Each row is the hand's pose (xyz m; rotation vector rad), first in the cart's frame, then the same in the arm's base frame.
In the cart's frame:
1: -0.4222 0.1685 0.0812 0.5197 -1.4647 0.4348
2: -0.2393 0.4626 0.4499 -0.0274 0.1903 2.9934
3: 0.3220 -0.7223 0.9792 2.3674 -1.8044 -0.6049
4: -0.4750 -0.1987 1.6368 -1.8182 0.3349 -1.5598
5: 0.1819 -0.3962 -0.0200 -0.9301 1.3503 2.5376
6: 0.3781 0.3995 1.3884 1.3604 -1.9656 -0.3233
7: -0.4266 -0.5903 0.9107 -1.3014 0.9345 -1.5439
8: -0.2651 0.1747 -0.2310 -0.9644 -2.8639 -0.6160
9: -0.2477 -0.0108 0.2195 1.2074 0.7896 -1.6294
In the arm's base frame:
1: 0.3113 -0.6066 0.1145 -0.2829 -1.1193 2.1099
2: 0.1189 -0.2182 -0.1463 0.9326 -1.7002 -1.7475
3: 0.1841 0.5001 1.0699 1.8477 -0.7054 1.1622
4: -0.8762 0.3291 0.6359 -1.7217 -1.8648 -1.7243
5: 0.8272 -0.2309 0.6499 1.6427 -1.8477 -0.5885
6: -0.1977 0.8524 -0.0067 1.0521 -1.3029 1.6332
7: -0.2540 -0.1136 0.9519 -1.5301 -1.1288 -1.7364
8: 0.6495 -0.6847 0.0731 -0.3318 2.1886 -0.9199
9: 0.3339 -0.3920 0.3019 0.2540 -0.3305 -0.7280

